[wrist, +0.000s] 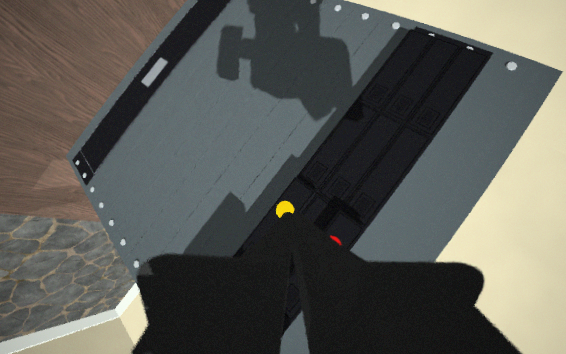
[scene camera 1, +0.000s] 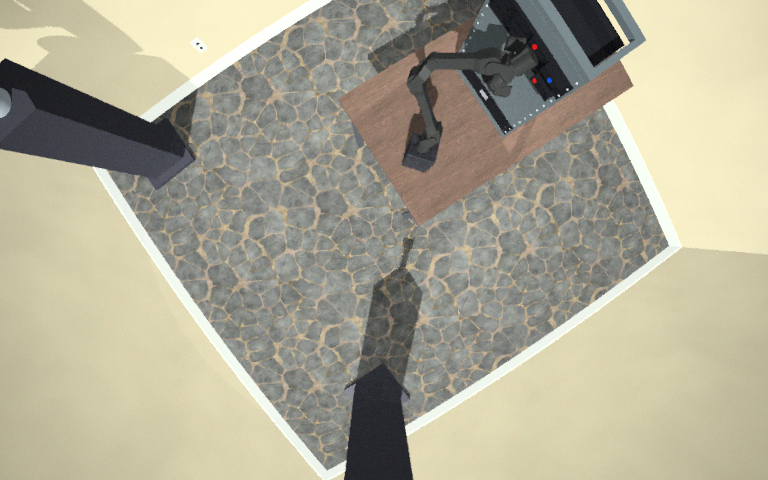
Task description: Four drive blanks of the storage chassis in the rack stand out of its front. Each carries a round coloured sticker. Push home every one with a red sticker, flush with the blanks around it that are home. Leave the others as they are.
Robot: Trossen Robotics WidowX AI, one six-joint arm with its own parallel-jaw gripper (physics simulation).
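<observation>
The storage chassis [scene camera 1: 526, 107] [wrist: 200, 140] has dark drive blanks in its front. One red sticker [scene camera 1: 534, 46] [wrist: 335, 240] is partly covered by my fingers in the wrist view; its blank seems to stand out, with a dark shadow beside it. A yellow sticker [wrist: 285, 209] lies in the row nearer the wide grey panel, its lower edge covered by a fingertip. In the scene view, another red sticker [scene camera 1: 534, 80] and a blue sticker [scene camera 1: 548, 80] sit side by side on blanks that look raised. My gripper [scene camera 1: 532, 60] [wrist: 291, 219] is shut and empty, over the blanks; contact is unclear.
The chassis is in a grey rack [scene camera 1: 597, 70] on a brown wooden table [scene camera 1: 453, 175]. My arm [scene camera 1: 461, 61] reaches across from its base [scene camera 1: 420, 157]. White screw dots [wrist: 511, 66] line the chassis edges. Two dark posts [scene camera 1: 90, 124] [scene camera 1: 380, 435] stand away from the table.
</observation>
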